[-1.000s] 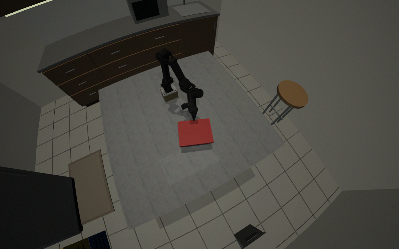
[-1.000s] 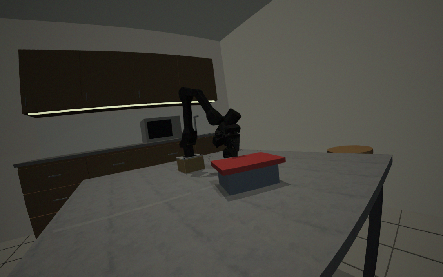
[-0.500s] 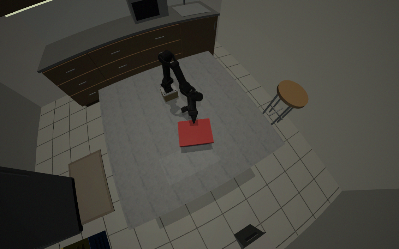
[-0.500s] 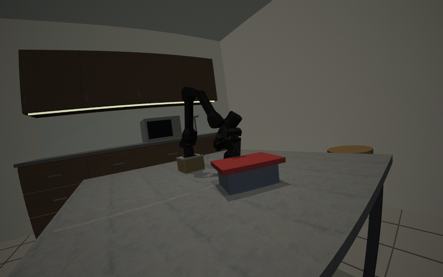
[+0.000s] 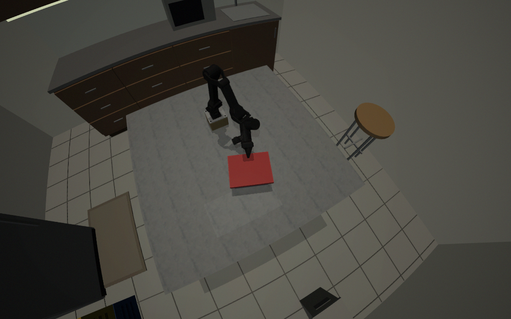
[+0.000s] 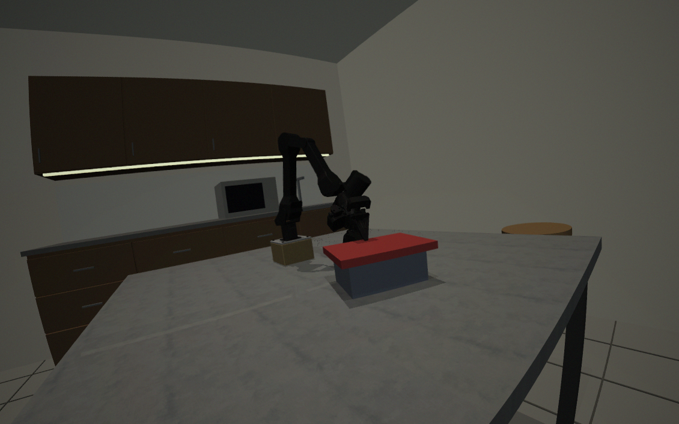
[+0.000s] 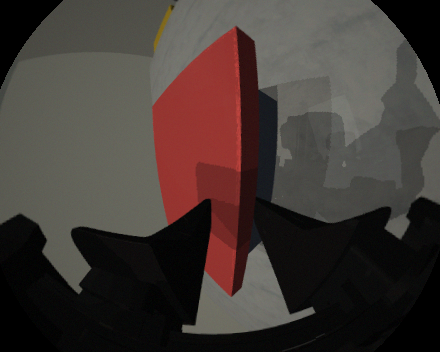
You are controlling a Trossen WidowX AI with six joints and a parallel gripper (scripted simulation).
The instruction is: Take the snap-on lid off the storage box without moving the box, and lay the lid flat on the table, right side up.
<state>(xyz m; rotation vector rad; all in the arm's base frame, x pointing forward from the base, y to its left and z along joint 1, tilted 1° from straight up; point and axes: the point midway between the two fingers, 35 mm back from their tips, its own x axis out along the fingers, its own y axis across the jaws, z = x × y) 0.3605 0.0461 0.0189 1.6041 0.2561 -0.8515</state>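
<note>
Right now the red lid is 7 cm ahead of my gripper tip, 3 cm to the right of it and 1 cm above it. Round my gripper tip: storage box 7 cm ahead, 4 cm below, 3 cm to the right.
</note>
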